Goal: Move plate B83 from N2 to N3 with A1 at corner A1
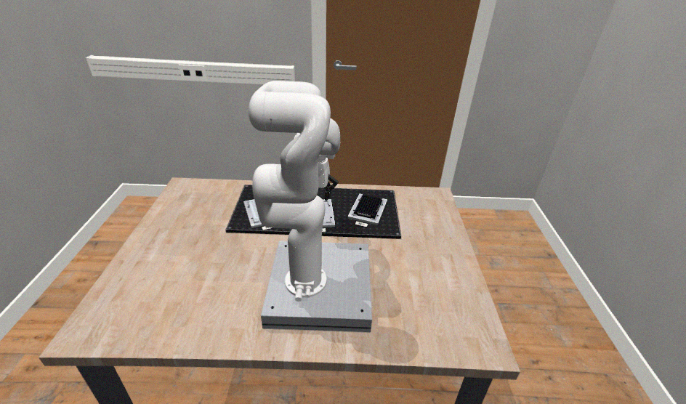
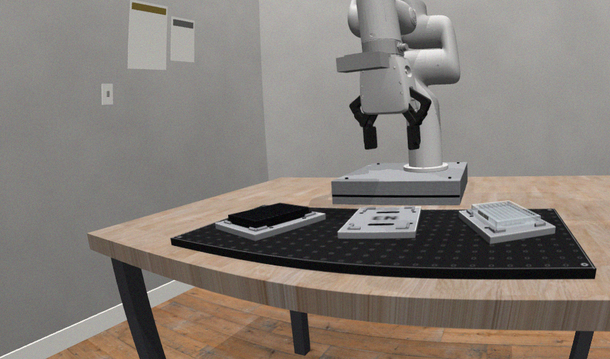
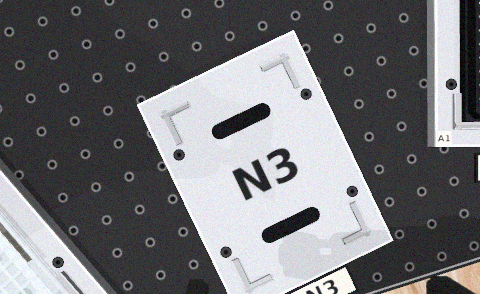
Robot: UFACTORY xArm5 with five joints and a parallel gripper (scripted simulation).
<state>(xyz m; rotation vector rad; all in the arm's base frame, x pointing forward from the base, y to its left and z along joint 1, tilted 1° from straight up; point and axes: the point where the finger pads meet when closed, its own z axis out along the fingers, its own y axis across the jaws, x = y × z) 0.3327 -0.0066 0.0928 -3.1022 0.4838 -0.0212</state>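
The black well plate lies 90 mm ahead of my hand, 200 mm to the right of it and 110 mm below it. Also, from my hand: nest N1: 50 mm ahead, 210 mm to the left, 130 mm below; clear well plate: 50 mm ahead, 210 mm to the left, 120 mm below; nest N3: 50 mm ahead, 130 mm below.
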